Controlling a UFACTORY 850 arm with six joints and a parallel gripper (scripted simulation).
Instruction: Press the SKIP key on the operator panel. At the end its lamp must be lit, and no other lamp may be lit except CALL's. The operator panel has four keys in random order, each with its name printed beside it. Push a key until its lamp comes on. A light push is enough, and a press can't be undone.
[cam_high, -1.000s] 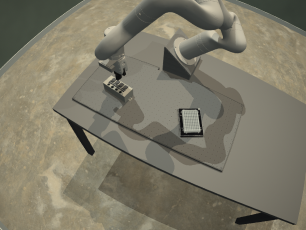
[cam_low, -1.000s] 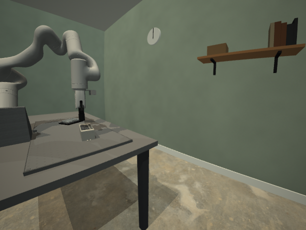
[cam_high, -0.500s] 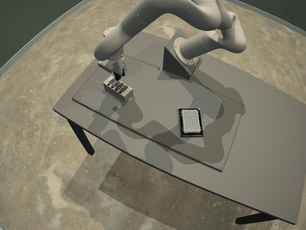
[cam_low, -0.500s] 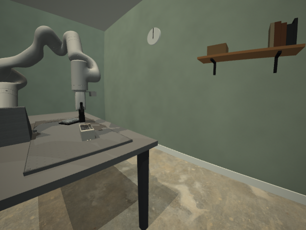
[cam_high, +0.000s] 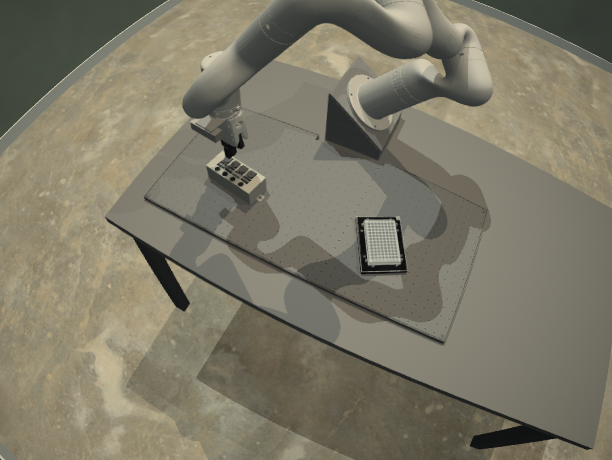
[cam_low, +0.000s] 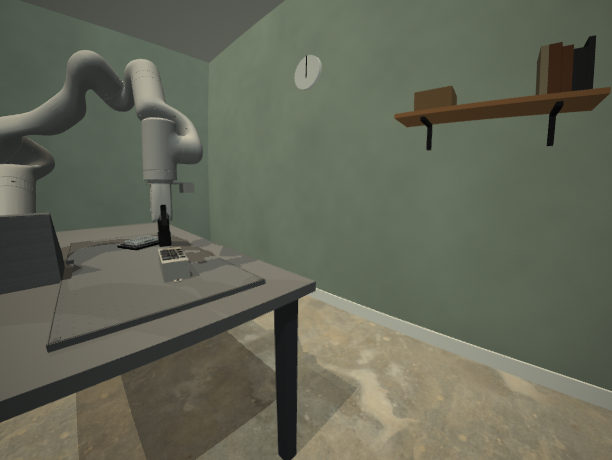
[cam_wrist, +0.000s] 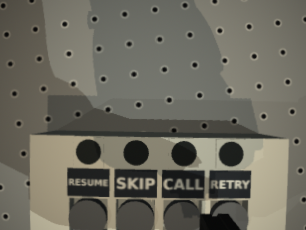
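Right now the operator panel is 1 cm ahead of my hand, 3 cm to the left of it and 7 cm below it.
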